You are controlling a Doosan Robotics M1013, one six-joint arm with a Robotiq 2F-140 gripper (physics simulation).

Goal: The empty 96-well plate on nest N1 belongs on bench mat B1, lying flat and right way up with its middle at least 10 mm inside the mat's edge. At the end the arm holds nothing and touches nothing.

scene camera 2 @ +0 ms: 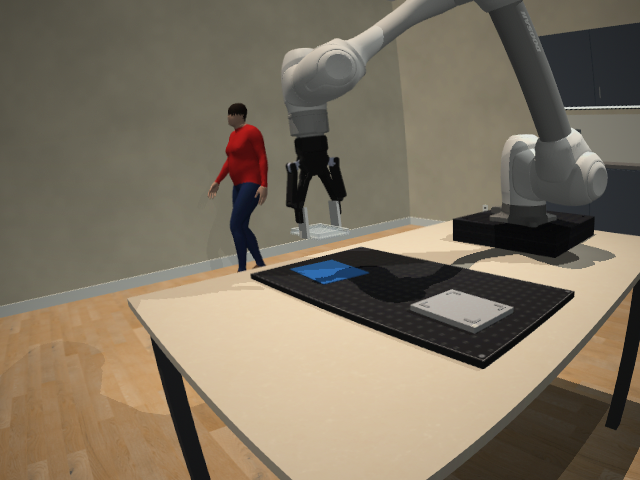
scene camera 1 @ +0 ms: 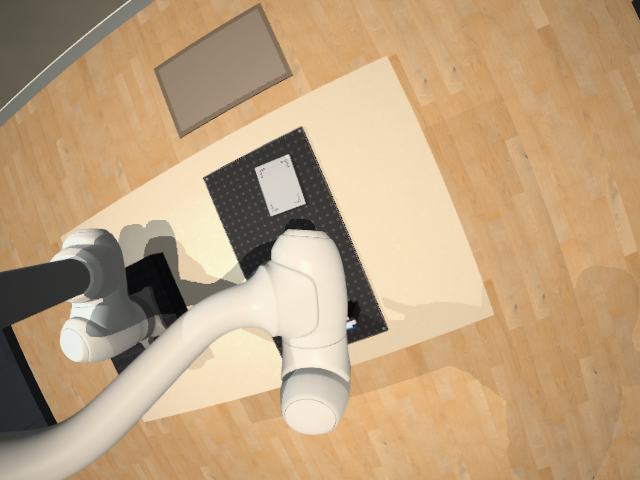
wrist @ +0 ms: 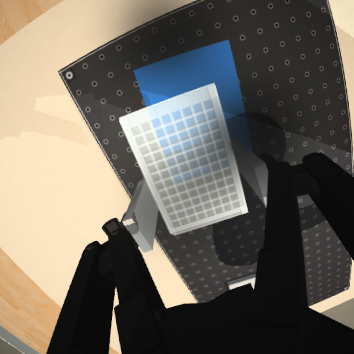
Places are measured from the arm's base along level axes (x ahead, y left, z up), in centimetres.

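Where they show: gripper, fingertip midpoint: point(scene camera 2: 321, 234) point(wrist: 191, 173); arm's base, origin of the base link: point(scene camera 2: 523, 220) point(scene camera 1: 142, 315).
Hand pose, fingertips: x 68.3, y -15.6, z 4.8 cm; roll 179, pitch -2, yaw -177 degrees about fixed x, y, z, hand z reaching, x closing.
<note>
Things, the pixels of their top centre, and the offset from my fingertips. Level surfaces: height alone.
- clear 96-well plate, middle of its top: point(wrist: 190, 170) point(scene camera 2: 319, 227) dy -0.8, dx +0.0, dz +1.3 cm
- Blue bench mat B1, its level: dz -10.2 cm
- pale nest N1, middle of its top: point(scene camera 2: 462, 304) point(scene camera 1: 279, 185) dy +38.7, dx -4.0, dz -8.9 cm
- dark perforated board, its level: dz -10.4 cm
- pale table, its level: dz -11.7 cm
The clear 96-well plate point(scene camera 2: 321, 231) point(wrist: 182, 157) is held in the air, roughly level, with its well grid facing the wrist camera. My gripper point(scene camera 2: 320, 223) point(wrist: 191, 173) is shut on its long sides, high above the dark board. Blue bench mat B1 point(scene camera 2: 328, 271) point(wrist: 190, 60) lies flat on the board; in the wrist view the plate overlaps part of it. In scene camera 1 the arm hides most of the mat and plate. The pale nest N1 point(scene camera 1: 280, 186) point(scene camera 2: 461, 310) sits at the board's other end with no plate on it.
The dark perforated board point(scene camera 1: 230, 206) point(scene camera 2: 537, 293) point(wrist: 300, 75) lies on the pale table point(scene camera 1: 403, 155) point(scene camera 2: 310, 361). The arm's black base block point(scene camera 2: 475, 230) stands at the back right in scene camera 2. A person in red point(scene camera 2: 246, 155) is beyond the table, near the wall.
</note>
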